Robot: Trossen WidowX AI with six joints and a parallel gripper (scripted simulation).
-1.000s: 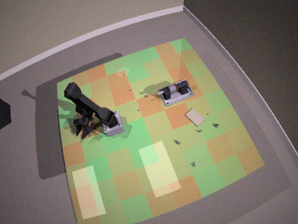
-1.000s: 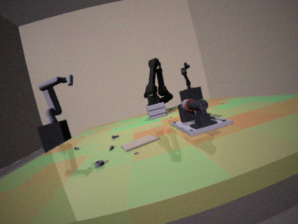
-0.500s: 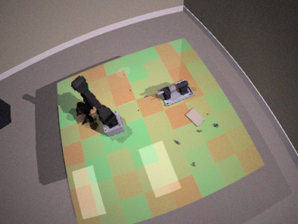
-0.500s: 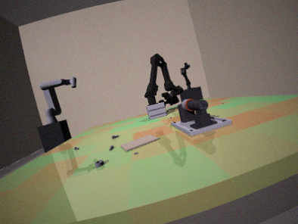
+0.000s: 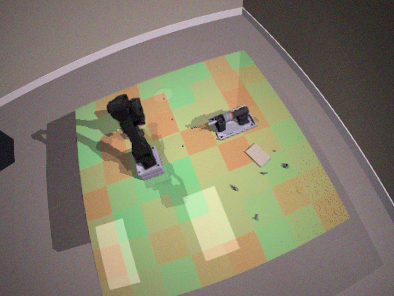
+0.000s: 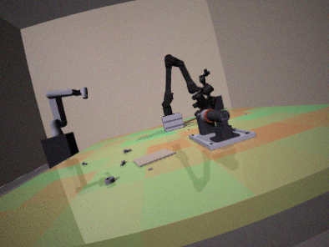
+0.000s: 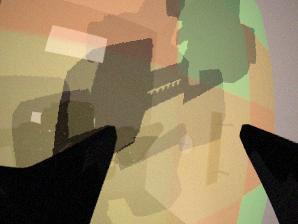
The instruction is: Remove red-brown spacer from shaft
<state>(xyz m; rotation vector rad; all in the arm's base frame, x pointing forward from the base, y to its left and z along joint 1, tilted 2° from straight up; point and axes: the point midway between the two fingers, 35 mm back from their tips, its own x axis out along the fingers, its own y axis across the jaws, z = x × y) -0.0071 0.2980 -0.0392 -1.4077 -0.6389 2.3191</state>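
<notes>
The shaft is 470 mm ahead of my gripper tip, 290 mm to the right of it and 50 mm above it. From my gripper tip the other things lie so: flat tan plate 530 mm ahead, 540 mm to the right, 20 mm below; then red-brown spacer 520 mm ahead, 300 mm to the right, 50 mm above.
</notes>
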